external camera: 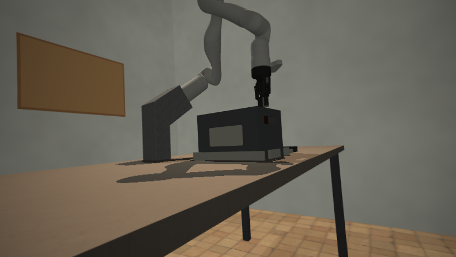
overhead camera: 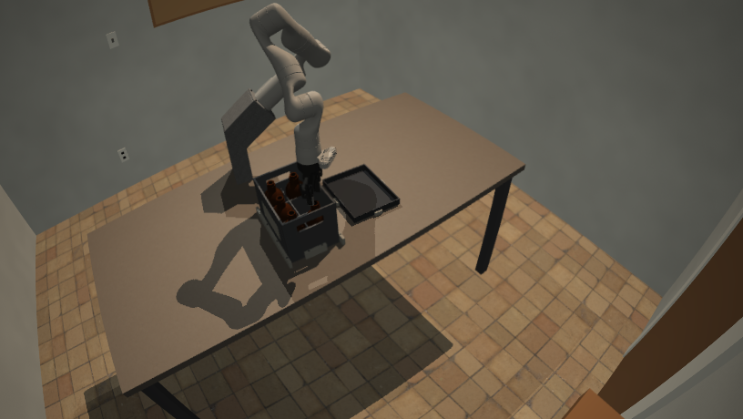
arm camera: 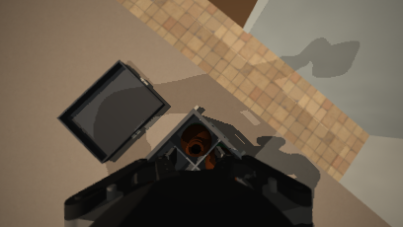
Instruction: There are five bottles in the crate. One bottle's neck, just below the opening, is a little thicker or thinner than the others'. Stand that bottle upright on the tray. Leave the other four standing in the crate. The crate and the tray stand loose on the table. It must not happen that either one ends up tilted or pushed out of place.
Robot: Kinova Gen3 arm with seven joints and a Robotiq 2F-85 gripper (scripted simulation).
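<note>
My gripper is now 120 mm above the crate, 90 mm past it and 40 mm to the left of it. Also, from my hand: dark tray: 230 mm to the left, 190 mm below, 130 mm behind; glass bottle: 180 mm behind, 110 mm below.
</note>
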